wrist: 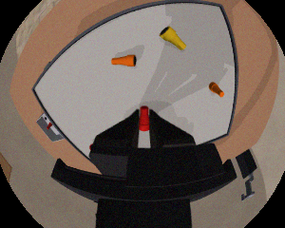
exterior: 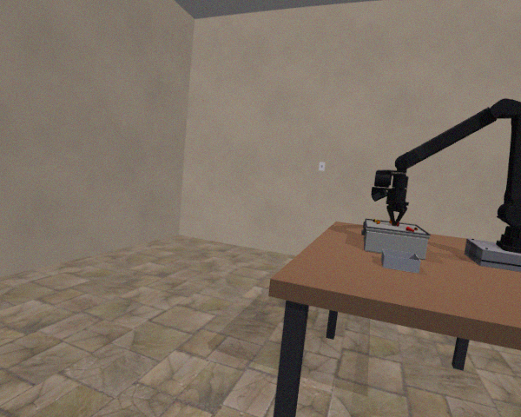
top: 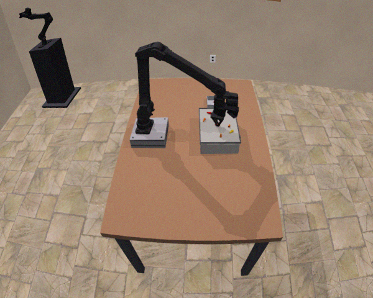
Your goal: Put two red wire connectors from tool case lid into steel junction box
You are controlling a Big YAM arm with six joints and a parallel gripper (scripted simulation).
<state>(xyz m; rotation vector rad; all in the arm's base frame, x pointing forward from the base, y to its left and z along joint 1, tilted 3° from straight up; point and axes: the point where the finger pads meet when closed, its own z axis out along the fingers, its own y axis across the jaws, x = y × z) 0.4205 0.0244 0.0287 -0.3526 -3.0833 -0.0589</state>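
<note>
Now: hand 40 mm above the grey tool case, 10 mm to the right of it and 10 mm short of it. Round my hand: yellow wire connector 80 mm ahead, 40 mm to the right.
</note>
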